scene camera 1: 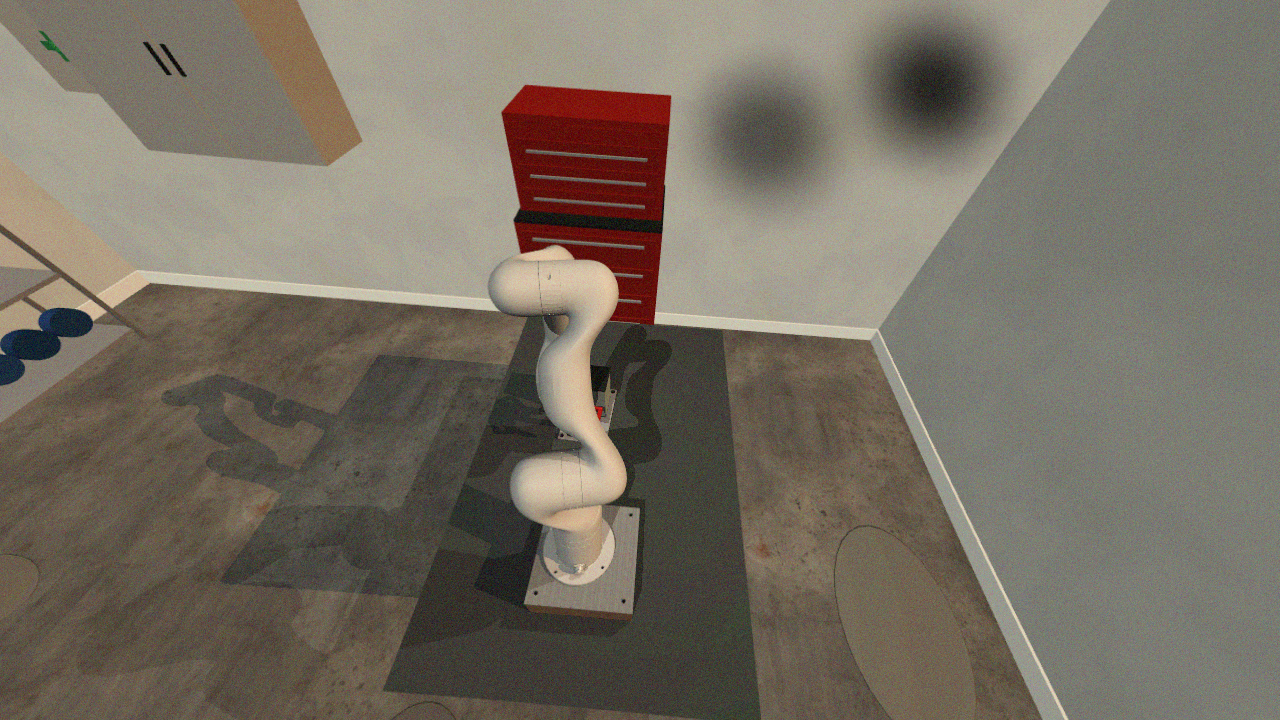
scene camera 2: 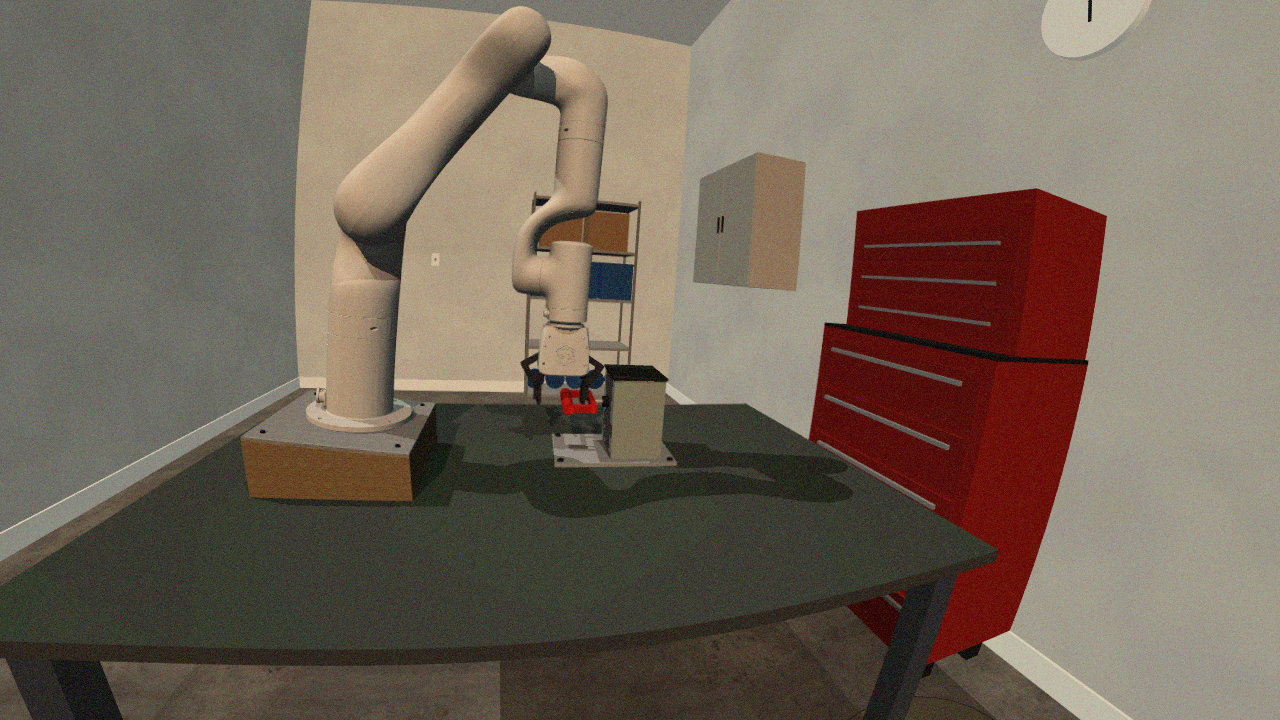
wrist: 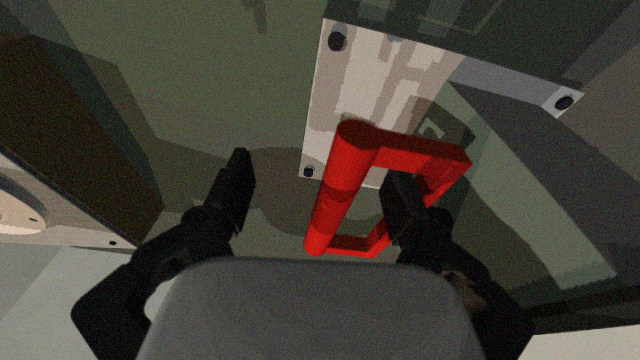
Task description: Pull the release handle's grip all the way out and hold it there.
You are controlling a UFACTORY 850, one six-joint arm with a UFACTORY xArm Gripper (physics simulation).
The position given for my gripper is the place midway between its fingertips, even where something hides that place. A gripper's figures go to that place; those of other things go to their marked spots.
Labels:
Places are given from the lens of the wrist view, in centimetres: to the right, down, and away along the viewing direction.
my gripper (wrist: 320, 170): 0, -1, 12
pale base plate (wrist: 389, 81): 6, -8, 17

